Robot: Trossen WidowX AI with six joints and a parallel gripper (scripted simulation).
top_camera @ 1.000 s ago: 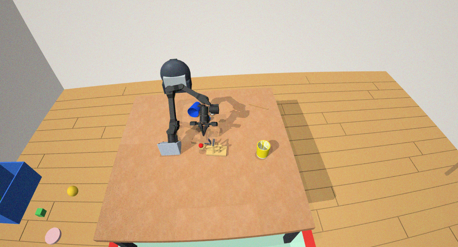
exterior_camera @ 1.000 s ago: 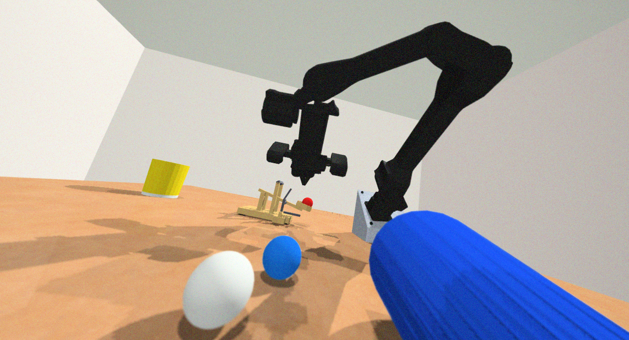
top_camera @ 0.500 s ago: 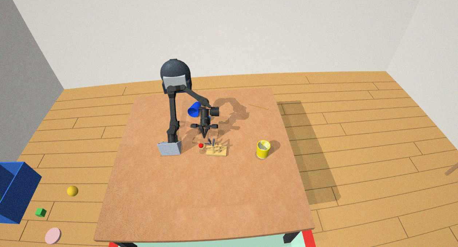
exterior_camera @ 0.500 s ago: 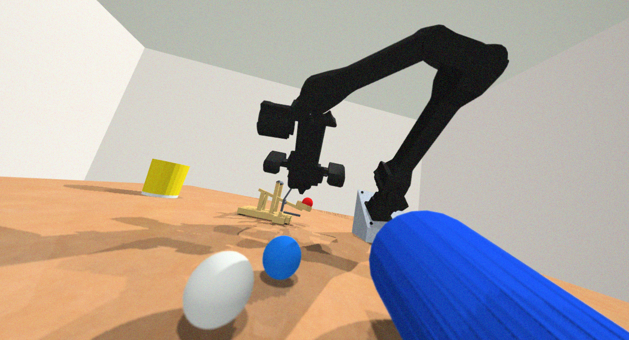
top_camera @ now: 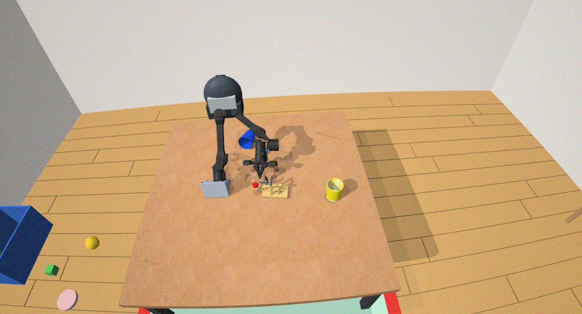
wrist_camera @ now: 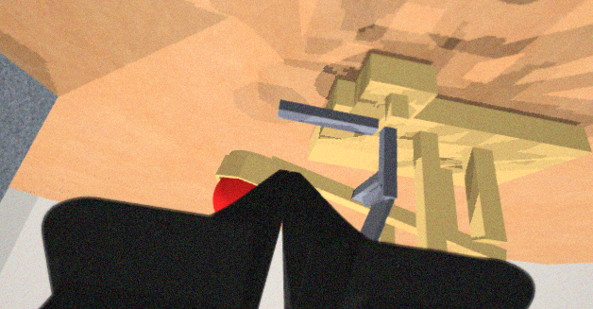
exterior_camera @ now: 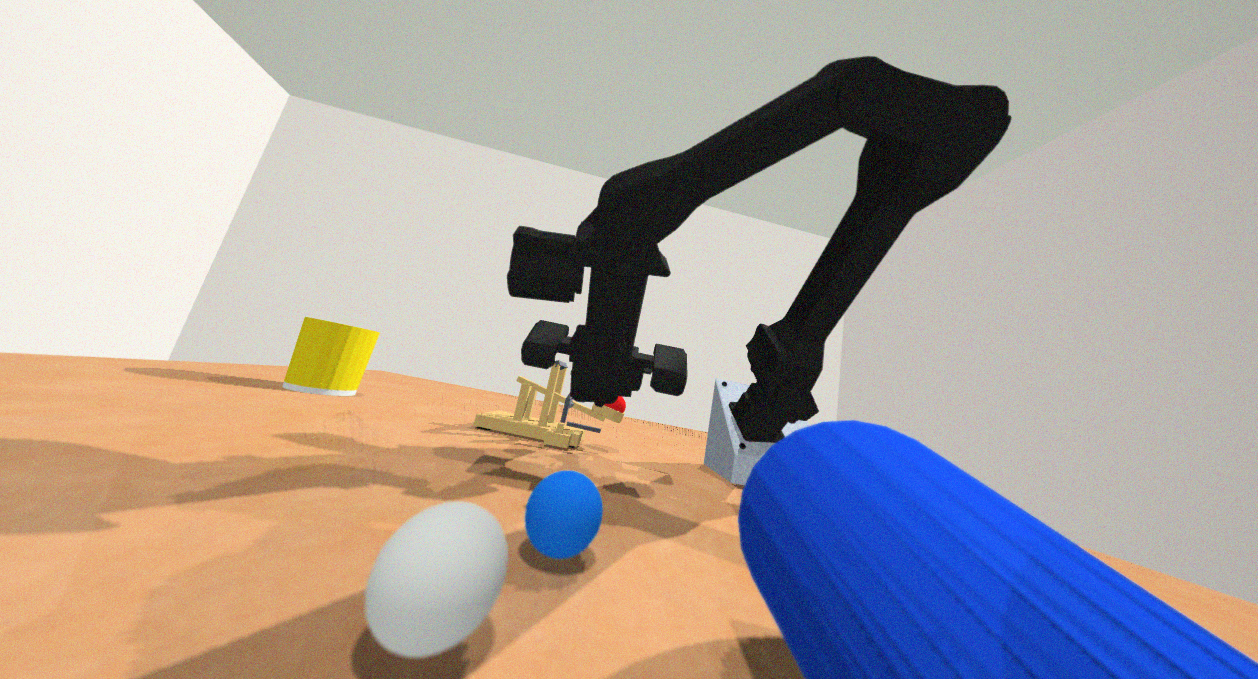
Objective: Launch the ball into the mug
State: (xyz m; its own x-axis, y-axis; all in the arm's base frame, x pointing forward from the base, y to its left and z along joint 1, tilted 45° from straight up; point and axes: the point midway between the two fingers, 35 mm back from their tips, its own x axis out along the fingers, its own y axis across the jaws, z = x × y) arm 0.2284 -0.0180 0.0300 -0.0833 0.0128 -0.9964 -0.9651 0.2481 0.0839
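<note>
Now: gripper tip 3 cm past the red ball and 4 cm to the left of it. The rest, counted from my gripper tip: blue ball 5 cm ahead, 25 cm to the left, 4 cm below; then wooden catapult 4 cm ahead, 4 cm to the right, 1 cm below; then white ball 10 cm ahead, 31 cm to the left, 4 cm below.
</note>
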